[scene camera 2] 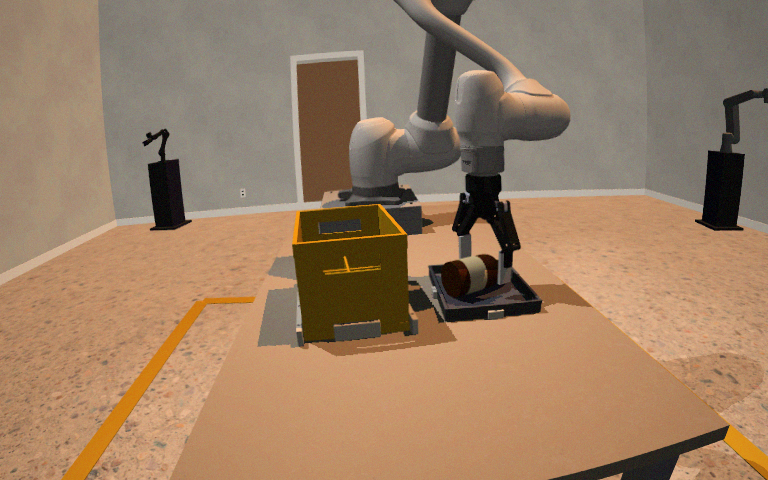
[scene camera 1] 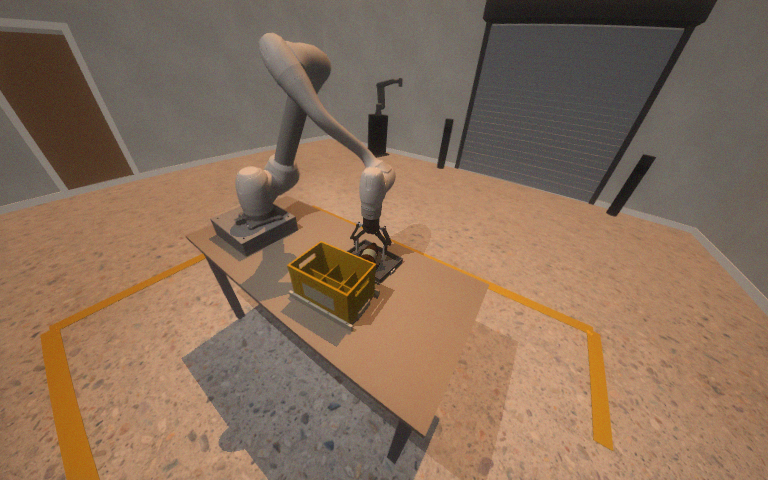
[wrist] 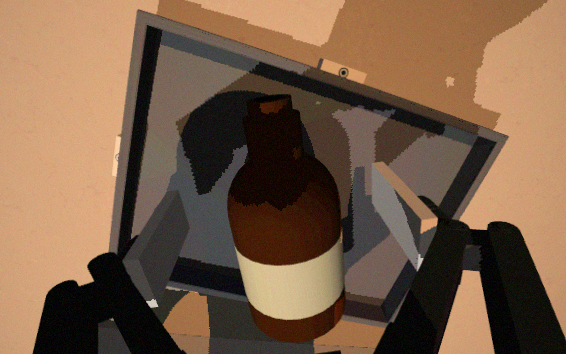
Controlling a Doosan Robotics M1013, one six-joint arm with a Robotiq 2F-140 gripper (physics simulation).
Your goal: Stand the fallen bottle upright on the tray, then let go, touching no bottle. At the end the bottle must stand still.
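Where they show: gripper, fingertip midpoint: (scene camera 2: 483,273) (wrist: 277,196); arm's base, origin of the base link: (scene camera 2: 376,198) (scene camera 1: 260,217).
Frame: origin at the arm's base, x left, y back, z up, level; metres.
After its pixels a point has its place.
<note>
The brown bottle (scene camera 1: 369,253) @[x 0.275, y -0.611, z -0.019 m] (scene camera 2: 474,274) @[x 0.293, y -0.633, z -0.041 m] (wrist: 287,210) @[x 0.330, y -0.568, z -0.021 m] with a cream label lies on its side on the dark tray (scene camera 1: 392,270) @[x 0.328, y -0.719, z -0.082 m] (scene camera 2: 521,308) @[x 0.382, y -0.705, z -0.085 m] (wrist: 133,100) @[x 0.333, y -0.463, z -0.072 m]. Its base points toward the crate, and its neck points away from it. In the wrist view the base overlaps the tray's near wall. My gripper (scene camera 1: 371,247) @[x 0.317, y -0.571, z -0.062 m] (scene camera 2: 484,258) @[x 0.317, y -0.571, z -0.062 m] (wrist: 277,196) @[x 0.317, y -0.571, z -0.062 m] is open above the tray, with one finger on either side of the bottle's body and visible gaps to it in the wrist view. In the scene camera 2 view the nearer finger hides the neck.
A tall yellow crate (scene camera 1: 334,298) @[x -0.020, y -0.766, z 0.029 m] (scene camera 2: 353,294) @[x 0.084, y -0.792, z -0.018 m] with dividers stands close beside the tray on the table (scene camera 1: 419,339) @[x 0.155, y -1.028, z -0.097 m] (scene camera 2: 396,407) @[x 0.176, y -0.995, z -0.097 m], between low pale holders. The arm's base (scene camera 1: 253,230) @[x -0.075, y -0.100, z -0.007 m] stands at the table's far end. Small pale clips sit against the tray's outer walls.
</note>
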